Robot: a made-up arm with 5 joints.
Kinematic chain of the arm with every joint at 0, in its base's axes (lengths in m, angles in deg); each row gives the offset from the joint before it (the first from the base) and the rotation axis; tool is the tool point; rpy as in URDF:
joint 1: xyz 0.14 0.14 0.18 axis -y
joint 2: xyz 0 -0.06 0.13 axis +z
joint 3: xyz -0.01 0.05 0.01 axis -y
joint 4: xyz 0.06 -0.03 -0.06 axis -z
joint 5: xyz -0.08 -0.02 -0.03 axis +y
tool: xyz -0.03 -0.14 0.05 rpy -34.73 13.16 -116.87
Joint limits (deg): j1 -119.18..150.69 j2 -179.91..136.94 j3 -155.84..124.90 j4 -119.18..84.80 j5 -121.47..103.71
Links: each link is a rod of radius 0.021 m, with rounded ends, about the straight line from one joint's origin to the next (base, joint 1, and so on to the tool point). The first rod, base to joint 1, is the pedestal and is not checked.
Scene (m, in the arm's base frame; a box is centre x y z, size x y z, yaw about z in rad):
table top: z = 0
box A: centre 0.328 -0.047 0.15 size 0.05 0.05 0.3 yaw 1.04
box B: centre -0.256 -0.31 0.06 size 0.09 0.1 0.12 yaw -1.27
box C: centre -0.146 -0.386 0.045 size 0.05 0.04 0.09 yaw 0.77
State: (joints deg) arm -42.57 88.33 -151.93 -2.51 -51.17
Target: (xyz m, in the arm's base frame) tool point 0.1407 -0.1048 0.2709
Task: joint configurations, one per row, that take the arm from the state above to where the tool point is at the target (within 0.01 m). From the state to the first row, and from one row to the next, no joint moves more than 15 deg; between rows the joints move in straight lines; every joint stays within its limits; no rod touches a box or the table.
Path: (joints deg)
1: -31.49 78.46 -150.56 3.10 -49.58
2: -20.41 68.58 -149.18 8.71 -47.98
3: -9.32 58.71 -147.81 14.32 -46.39
4: -7.10 54.20 -138.24 1.82 -39.08
5: -4.88 49.70 -128.68 -10.68 -31.78
6: -2.66 45.20 -119.12 -23.19 -24.47
7: -13.30 34.70 -119.88 -30.44 -14.49
8: -23.94 24.19 -120.64 -37.70 -4.50
9: -34.58 13.69 -121.40 -44.95 5.48

